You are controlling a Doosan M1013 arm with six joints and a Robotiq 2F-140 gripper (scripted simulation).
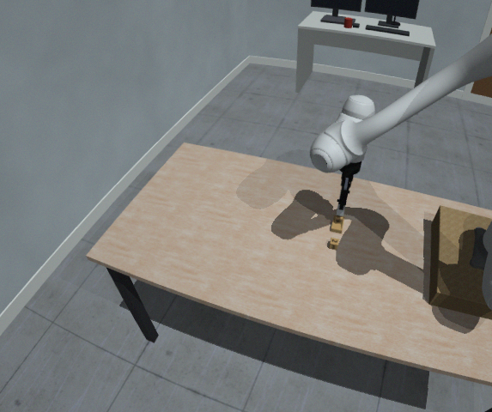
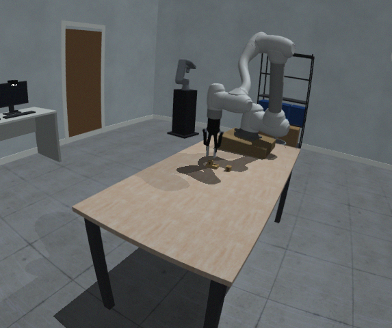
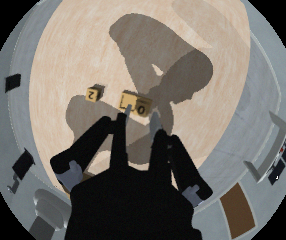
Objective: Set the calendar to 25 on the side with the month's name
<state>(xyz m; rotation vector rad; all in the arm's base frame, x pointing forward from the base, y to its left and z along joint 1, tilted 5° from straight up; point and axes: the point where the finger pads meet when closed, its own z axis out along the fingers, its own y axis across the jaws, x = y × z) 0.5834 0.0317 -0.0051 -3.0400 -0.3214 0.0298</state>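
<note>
Right now the wooden calendar tray is 9 cm below my hand and 2 cm to the left of it.
</note>
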